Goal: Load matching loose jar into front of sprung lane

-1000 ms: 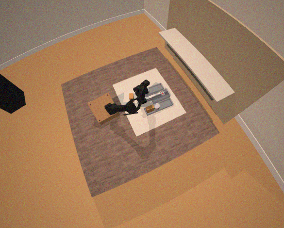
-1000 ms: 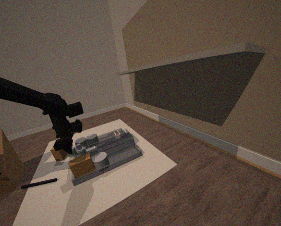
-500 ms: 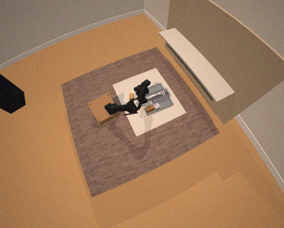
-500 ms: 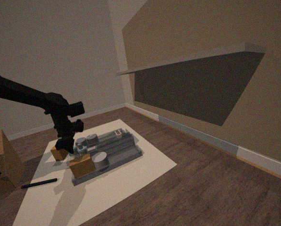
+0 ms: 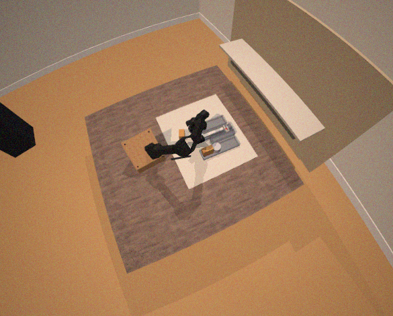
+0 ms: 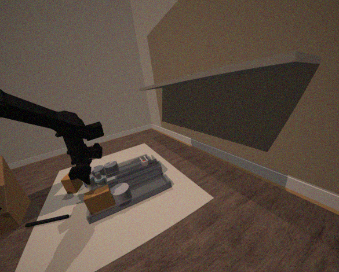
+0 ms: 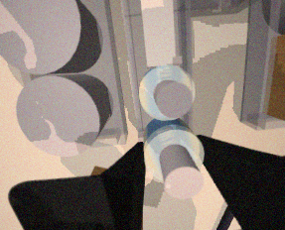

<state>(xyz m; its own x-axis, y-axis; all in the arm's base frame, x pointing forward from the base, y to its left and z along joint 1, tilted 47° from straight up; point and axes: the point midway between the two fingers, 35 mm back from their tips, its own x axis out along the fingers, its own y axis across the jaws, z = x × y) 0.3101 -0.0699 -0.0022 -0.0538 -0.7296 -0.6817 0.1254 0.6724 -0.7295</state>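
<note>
Right now my gripper tip is 160 mm short of the grey lane rack, 50 mm to the left of it and 30 mm above it. The rest, counted from my gripper tip: black pen (160 mm behind, 60 mm to the right, 40 mm below).
</note>
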